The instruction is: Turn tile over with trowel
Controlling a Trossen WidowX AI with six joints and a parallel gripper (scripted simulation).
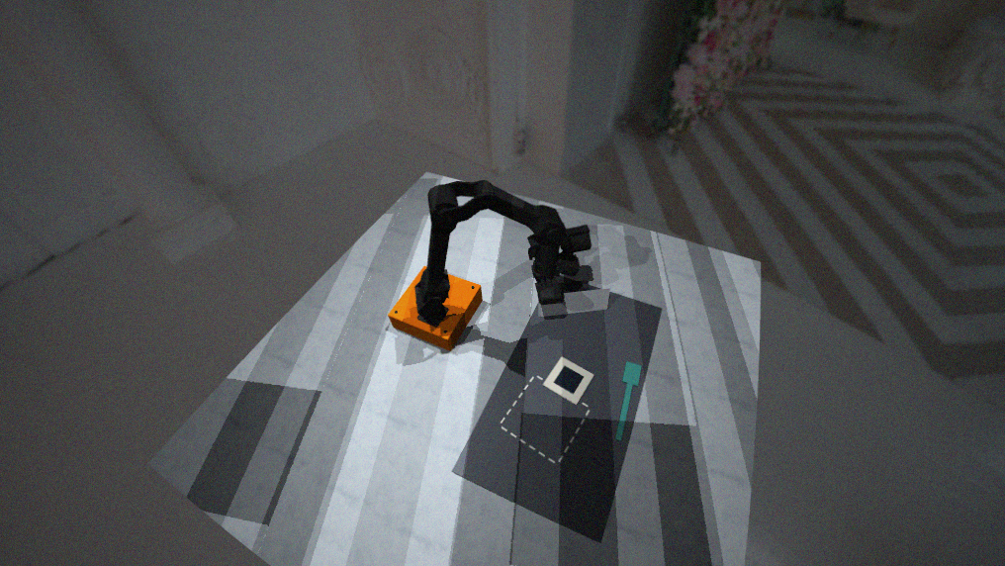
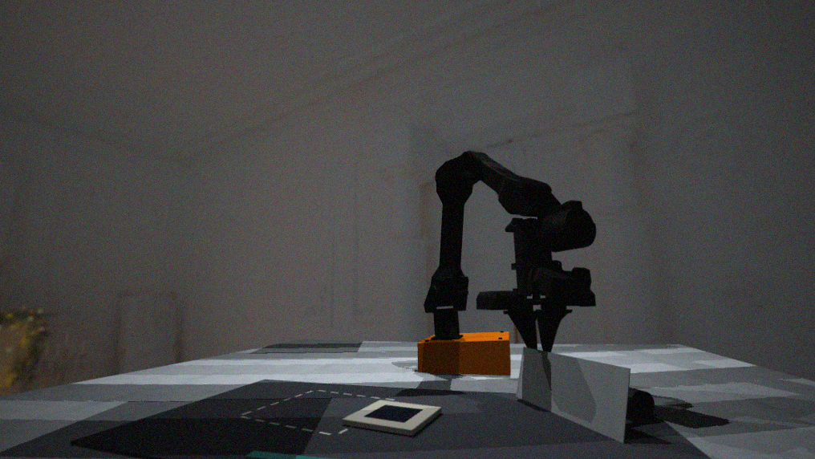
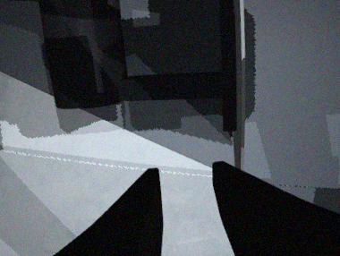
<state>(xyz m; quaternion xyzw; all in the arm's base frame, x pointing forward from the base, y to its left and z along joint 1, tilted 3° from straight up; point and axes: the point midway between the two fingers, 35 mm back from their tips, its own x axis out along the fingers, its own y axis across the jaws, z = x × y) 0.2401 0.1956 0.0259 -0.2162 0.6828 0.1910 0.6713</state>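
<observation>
My gripper tip is 5 cm short of the small trowel, 4 cm to the right of it and 3 cm above it. The rest, counted from my gripper tip: dark mat 18 cm to the right, 16 cm ahead, 8 cm below; then teal trowel 30 cm ahead, 15 cm to the right, 6 cm below; then tile 19 cm to the right, 15 cm ahead, 6 cm below.
</observation>
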